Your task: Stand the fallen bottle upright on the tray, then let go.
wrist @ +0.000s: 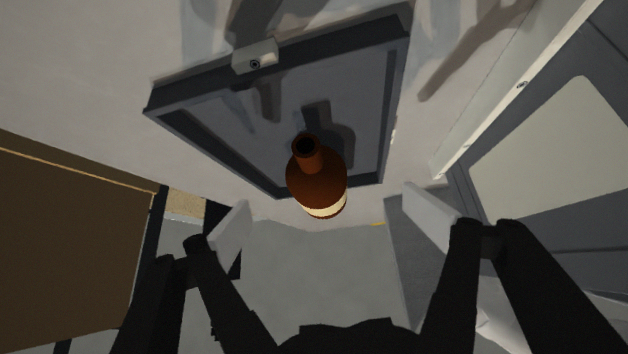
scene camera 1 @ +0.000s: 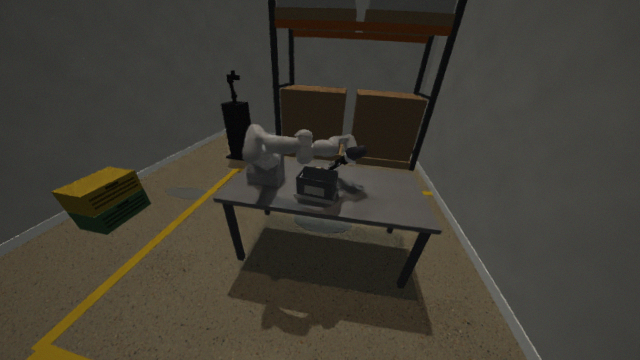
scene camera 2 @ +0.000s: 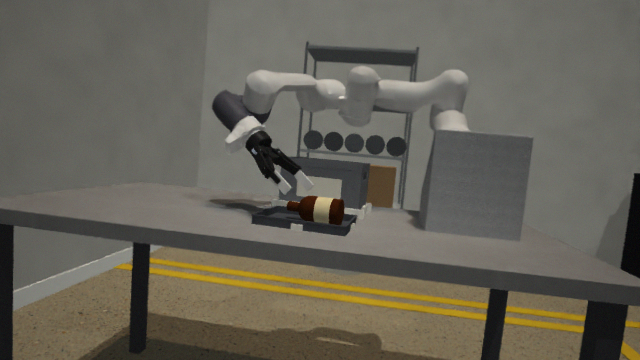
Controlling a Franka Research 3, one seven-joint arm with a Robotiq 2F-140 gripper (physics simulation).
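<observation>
The brown bottle with a cream label (scene camera 2: 322, 210) (wrist: 316, 180) lies on its side in the dark shallow tray (scene camera 2: 280, 224) (wrist: 190, 91). In the scene camera 2 view its neck points left and its base is at the tray's right end. In the scene camera 1 view the bottle does not show. My gripper (scene camera 1: 332, 166) (scene camera 2: 294, 183) (wrist: 326, 204) is open and empty. It is tilted and hangs above the bottle's neck end, apart from the bottle. In the wrist view the bottle's mouth faces the camera, and the bottle shows beyond the gap between the spread fingers.
A dark grey bin (scene camera 1: 315, 181) (scene camera 2: 356, 185) (wrist: 590, 230) stands close beside the tray, behind it in the scene camera 2 view. The arm's grey pedestal (scene camera 1: 265, 175) (scene camera 2: 477, 185) stands on the table (scene camera 1: 390, 200) (scene camera 2: 150, 210). Cardboard boxes (scene camera 1: 312, 112) (wrist: 70, 250) stand beyond the table.
</observation>
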